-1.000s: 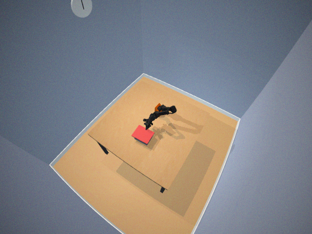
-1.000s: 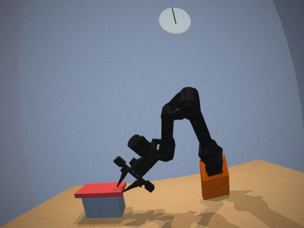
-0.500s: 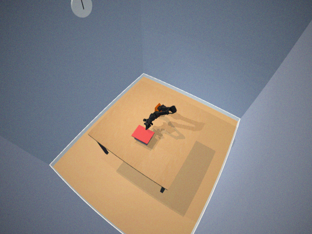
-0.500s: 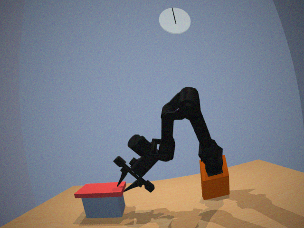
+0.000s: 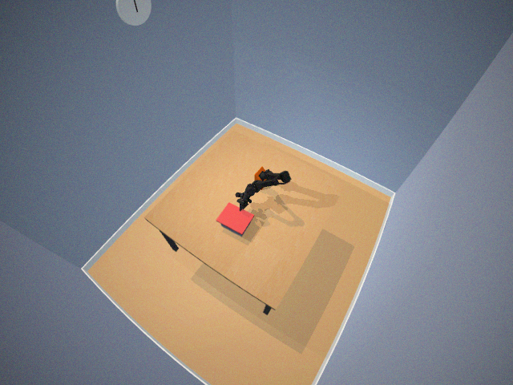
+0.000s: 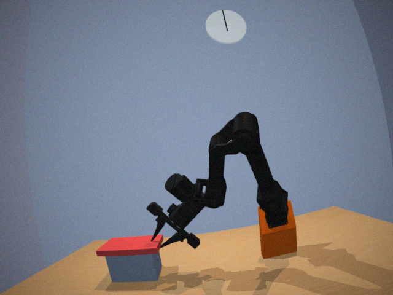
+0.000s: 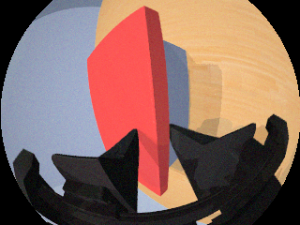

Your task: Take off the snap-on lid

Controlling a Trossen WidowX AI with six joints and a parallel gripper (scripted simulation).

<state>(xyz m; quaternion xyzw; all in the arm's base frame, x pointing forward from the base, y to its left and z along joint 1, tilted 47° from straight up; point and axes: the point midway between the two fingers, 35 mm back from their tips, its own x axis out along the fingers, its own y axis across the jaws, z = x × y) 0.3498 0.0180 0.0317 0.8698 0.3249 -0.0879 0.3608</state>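
Now: the red lid 80 mm ahead of my gripper tip and 10 mm above it. From my gripper tip the other things lie so: storage box (80 mm ahead, 50 mm below).
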